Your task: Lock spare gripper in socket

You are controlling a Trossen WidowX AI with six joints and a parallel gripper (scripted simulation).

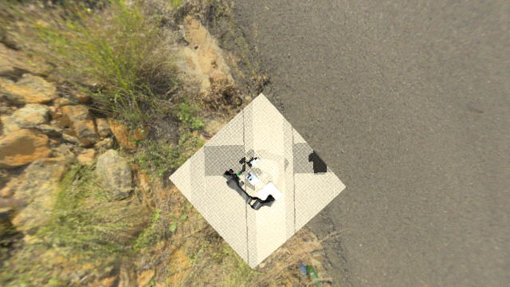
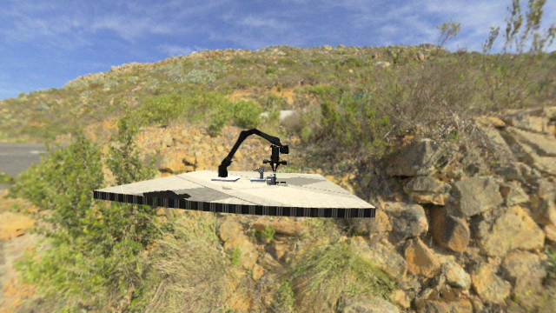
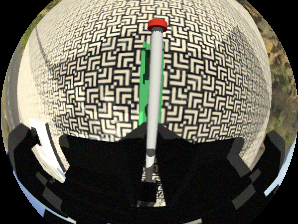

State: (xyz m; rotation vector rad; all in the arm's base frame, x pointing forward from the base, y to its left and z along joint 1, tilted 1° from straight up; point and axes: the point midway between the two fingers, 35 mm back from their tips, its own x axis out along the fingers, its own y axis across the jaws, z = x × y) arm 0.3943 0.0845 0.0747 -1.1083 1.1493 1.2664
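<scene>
Right now the green strip is 30 mm below my gripper tip and 20 mm to the left of it. From my gripper tip the other things lie so: grey mount (110 mm behind, 90 mm to the right); then spare gripper (220 mm to the right, 30 mm below, 10 mm behind).
</scene>
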